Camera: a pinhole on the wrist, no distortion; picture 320 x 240 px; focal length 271.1 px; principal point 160.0 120.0 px. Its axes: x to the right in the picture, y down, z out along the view. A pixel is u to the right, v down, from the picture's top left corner.
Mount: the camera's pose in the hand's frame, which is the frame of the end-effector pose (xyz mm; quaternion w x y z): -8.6 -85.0 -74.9 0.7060 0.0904 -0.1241 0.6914
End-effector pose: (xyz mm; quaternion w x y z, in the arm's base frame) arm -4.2 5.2 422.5 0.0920 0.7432 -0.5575 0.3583
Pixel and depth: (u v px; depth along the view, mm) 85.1 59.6 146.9
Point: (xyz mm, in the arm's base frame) 171.9 24.7 437.6
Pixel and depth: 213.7 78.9 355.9
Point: 235.5 -125.3 264.5
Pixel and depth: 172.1 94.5 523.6
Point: 381.3 -158.4 175.1
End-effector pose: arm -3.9 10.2 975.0 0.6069 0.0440 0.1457 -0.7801
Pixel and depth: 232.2 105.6 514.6
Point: -57.6 -89.2 1431.9
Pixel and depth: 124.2 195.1 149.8
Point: -124.0 79.9 1072.1
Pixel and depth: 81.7 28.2 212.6
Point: -205.9 -23.5 1105.9
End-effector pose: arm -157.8 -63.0 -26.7 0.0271 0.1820 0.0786 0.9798
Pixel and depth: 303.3 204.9 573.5
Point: 239.8 -37.4 415.5
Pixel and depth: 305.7 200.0 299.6
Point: 37.1 -16.8 166.5
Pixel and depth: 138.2 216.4 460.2
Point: 155.4 220.8 181.0
